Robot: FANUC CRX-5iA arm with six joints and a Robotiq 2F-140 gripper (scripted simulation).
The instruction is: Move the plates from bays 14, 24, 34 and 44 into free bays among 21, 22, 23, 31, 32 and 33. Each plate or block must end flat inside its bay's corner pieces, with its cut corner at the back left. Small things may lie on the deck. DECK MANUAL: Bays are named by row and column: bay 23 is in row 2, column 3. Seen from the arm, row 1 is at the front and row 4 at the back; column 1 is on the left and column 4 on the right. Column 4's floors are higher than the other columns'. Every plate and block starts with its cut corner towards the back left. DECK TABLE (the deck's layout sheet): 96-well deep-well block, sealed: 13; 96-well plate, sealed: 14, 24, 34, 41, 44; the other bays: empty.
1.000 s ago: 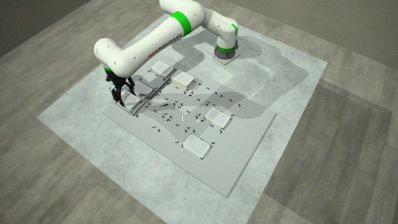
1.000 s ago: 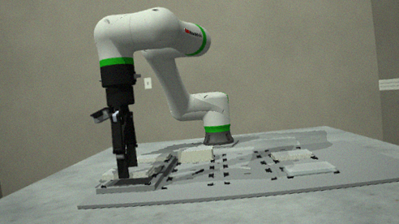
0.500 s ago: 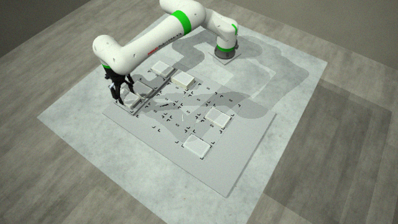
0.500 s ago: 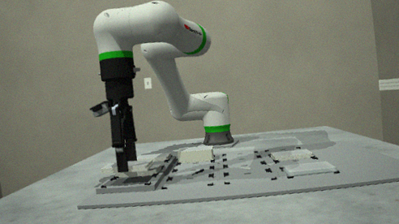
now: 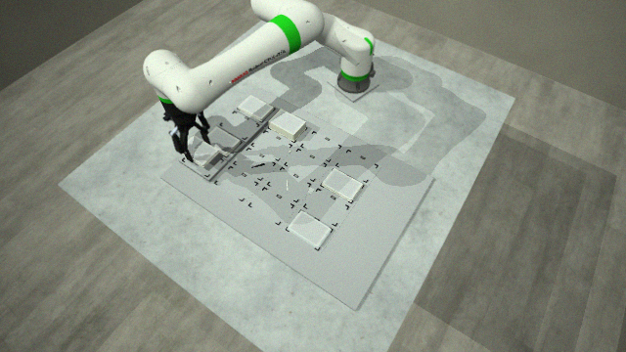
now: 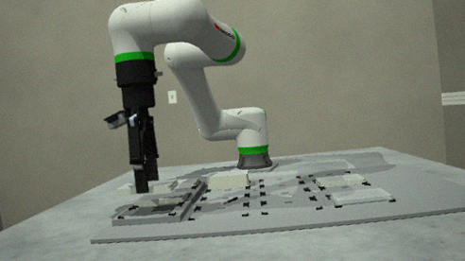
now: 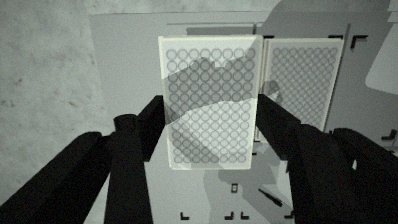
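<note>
The thin black stick lies 18 cm to the left of my hand, 11 cm behind it and 9 cm below it. The rest, counted from my hand: sealed deep-well block: 32 cm behind, 16 cm to the left, 8 cm below; plate: 49 cm to the left, 9 cm below; white tip: 33 cm to the left, 10 cm behind, 9 cm below.
</note>
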